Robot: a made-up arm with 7 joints.
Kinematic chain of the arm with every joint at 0, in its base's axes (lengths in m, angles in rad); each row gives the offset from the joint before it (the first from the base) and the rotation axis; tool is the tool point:
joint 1: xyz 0 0 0 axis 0 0.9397 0.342
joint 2: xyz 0 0 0 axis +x
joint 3: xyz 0 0 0 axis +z
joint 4: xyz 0.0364 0 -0.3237 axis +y
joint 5: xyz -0.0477 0 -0.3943 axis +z
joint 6: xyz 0 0 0 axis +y
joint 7: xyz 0 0 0 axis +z
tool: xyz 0 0 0
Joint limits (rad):
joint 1: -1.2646..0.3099
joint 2: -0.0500..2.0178
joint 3: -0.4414..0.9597
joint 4: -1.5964..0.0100
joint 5: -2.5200..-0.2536
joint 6: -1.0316..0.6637
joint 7: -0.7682..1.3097
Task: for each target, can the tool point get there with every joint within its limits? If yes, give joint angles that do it. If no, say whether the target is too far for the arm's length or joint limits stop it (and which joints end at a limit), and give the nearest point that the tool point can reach.
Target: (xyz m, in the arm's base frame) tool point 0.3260 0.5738 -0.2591
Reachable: yes | joints -0.2241 1.1776 -0.2863 -0.6279 -0.5566 0.0399 -0.1058
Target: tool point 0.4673 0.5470 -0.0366
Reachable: yes | joints -0.9190 0.9901 0.7467 -0.4008 -1.5628 -0.2127 0.3004
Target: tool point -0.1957 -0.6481 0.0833
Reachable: no: joint limits stop it (at a limit: joint 1, joint 2, joint 3, joint 4) | nearest point 0.3668 -0.3920 0.1697 | short by 0.624 m
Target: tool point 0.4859 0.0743 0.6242
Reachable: no: too far | nearest point 0.3875 0.1323 0.3979 | short by 0.253 m
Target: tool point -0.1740 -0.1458 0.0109
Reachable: no: joint limits stop it (at a limit: joint 1, joint 2, joint 3, joint 4) | nearest point -0.2946 0.1847 0.4428 | short by 0.557 m
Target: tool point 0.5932 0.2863 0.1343
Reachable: yes | joints -1.0442 1.0937 -0.3184 -0.9892 -0.6164 -0.1969 0.0179
